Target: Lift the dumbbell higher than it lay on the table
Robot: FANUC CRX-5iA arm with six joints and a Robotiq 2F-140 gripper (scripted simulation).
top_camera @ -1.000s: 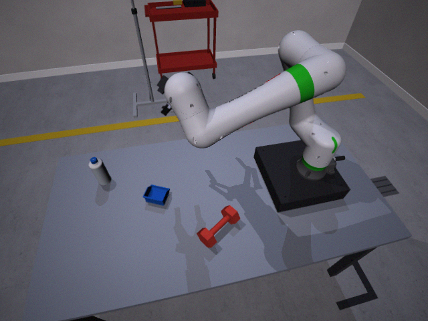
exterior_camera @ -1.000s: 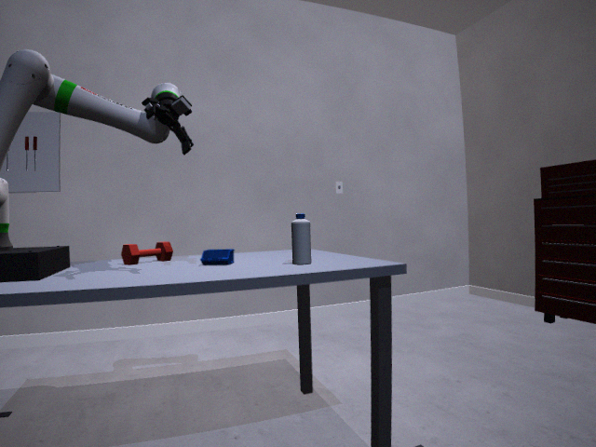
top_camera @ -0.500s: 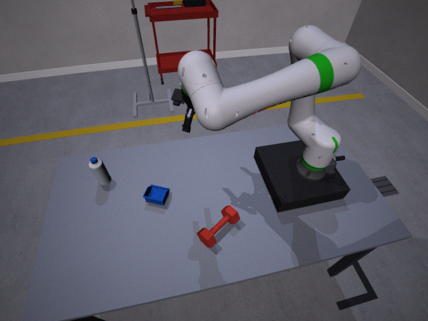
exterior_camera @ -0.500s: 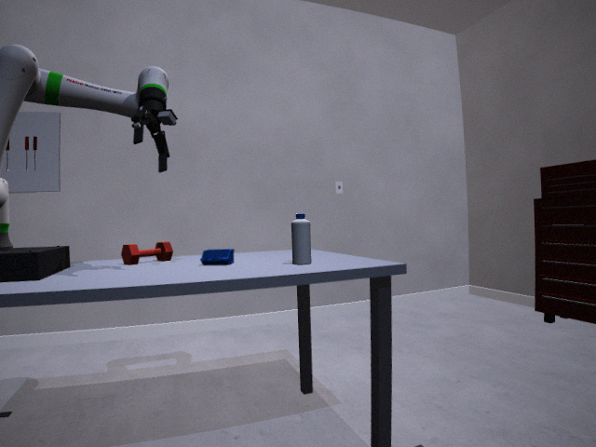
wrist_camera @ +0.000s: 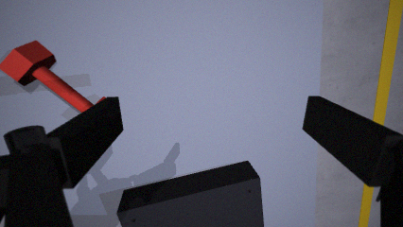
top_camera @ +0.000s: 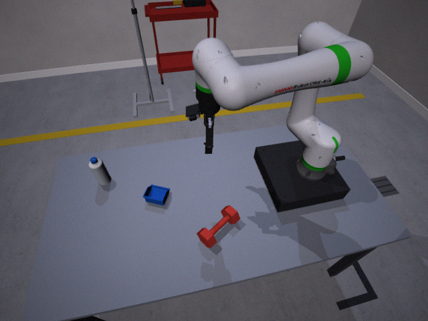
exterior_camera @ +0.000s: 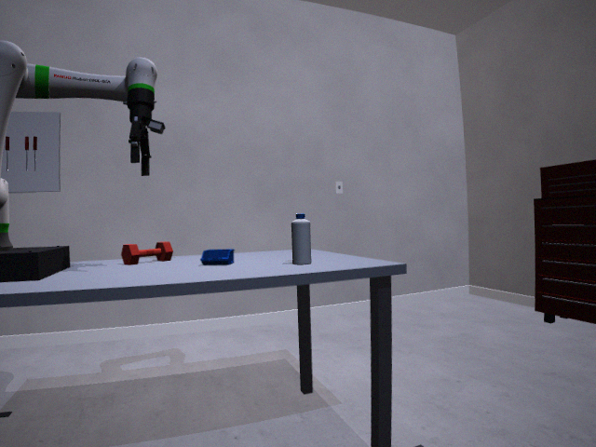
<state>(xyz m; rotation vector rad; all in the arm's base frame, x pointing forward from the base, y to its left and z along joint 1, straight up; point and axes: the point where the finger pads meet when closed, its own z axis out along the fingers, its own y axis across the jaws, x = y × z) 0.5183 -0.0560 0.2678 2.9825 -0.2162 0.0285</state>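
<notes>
Now: the red dumbbell 31 cm below my hand and 25 cm to the left of it. Also, from my hand: blue bin: 33 cm below, 26 cm ahead, 3 cm to the left.
</notes>
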